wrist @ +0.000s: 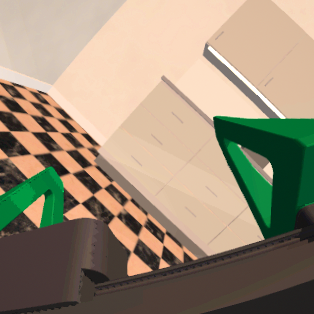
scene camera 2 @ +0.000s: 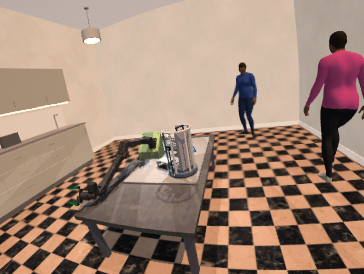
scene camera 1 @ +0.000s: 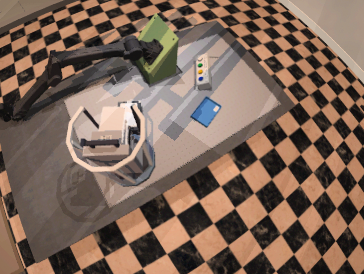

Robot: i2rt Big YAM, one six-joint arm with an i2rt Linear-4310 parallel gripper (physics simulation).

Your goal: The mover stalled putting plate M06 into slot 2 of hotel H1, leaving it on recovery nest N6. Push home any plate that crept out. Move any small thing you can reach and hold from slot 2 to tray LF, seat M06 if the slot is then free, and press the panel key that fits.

My gripper (wrist: 132, 150) is open, with nothing in its grasp. Also in view: a round plate rack (scene camera 1: 103, 152).
The round plate rack is seen too in scene camera 2 (scene camera 2: 178, 144).
